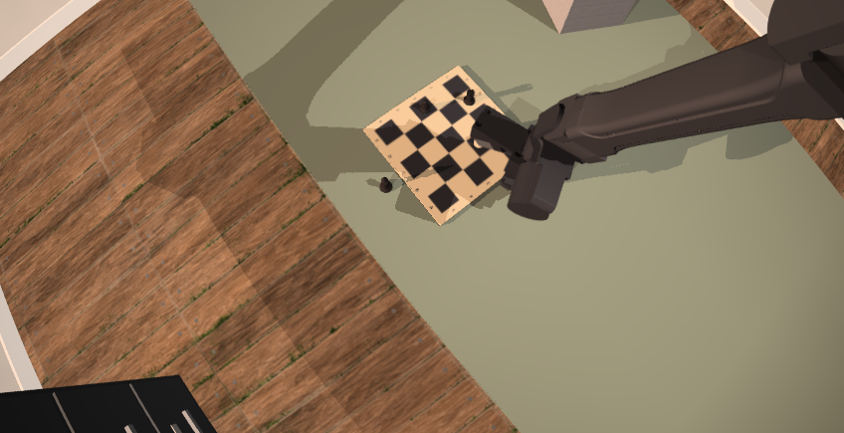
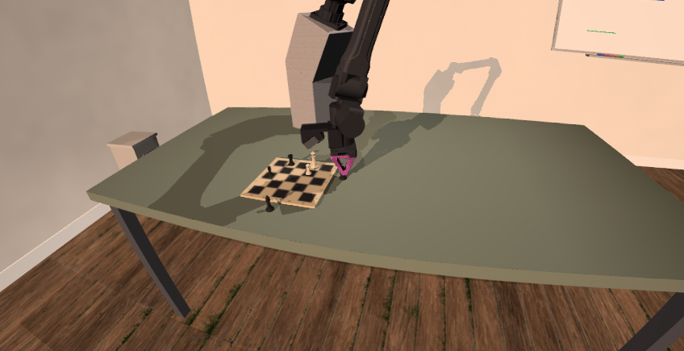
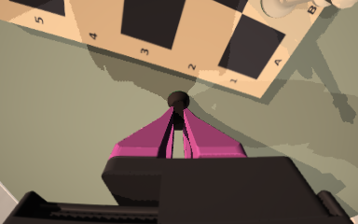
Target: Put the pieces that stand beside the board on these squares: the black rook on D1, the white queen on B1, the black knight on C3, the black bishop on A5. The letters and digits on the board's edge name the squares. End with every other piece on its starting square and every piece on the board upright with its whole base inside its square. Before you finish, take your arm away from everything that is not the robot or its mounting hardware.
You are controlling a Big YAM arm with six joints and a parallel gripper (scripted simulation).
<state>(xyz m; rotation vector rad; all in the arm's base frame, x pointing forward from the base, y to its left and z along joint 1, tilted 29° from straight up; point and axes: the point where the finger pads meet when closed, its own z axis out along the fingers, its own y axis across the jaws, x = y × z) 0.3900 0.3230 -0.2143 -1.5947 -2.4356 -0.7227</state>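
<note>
Right now my hand is 6 cm short of the chessboard, 14 cm to the left of it and 2 cm above it. Also, from my hand: small white piece 2 cm ahead, 11 cm to the right; white queen 2 cm behind, 11 cm to the right, 1 cm above.
</note>
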